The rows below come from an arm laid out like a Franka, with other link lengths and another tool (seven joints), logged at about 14 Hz.
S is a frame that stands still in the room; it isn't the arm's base.
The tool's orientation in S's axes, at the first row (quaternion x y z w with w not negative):
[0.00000, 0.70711, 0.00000, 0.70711]
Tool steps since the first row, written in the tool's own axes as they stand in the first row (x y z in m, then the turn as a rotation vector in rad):
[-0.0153, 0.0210, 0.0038, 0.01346, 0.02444, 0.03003]
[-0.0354, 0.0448, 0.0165, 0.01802, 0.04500, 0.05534]
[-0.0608, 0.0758, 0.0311, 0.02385, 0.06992, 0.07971]
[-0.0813, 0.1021, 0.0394, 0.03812, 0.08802, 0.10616]
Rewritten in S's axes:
[0.0038, 0.0210, 0.0153, 0.03003, 0.02444, -0.01346]
[0.0165, 0.0448, 0.0354, 0.05534, 0.04500, -0.01802]
[0.0311, 0.0758, 0.0608, 0.07971, 0.06992, -0.02385]
[0.0394, 0.1021, 0.0813, 0.10616, 0.08802, -0.03812]

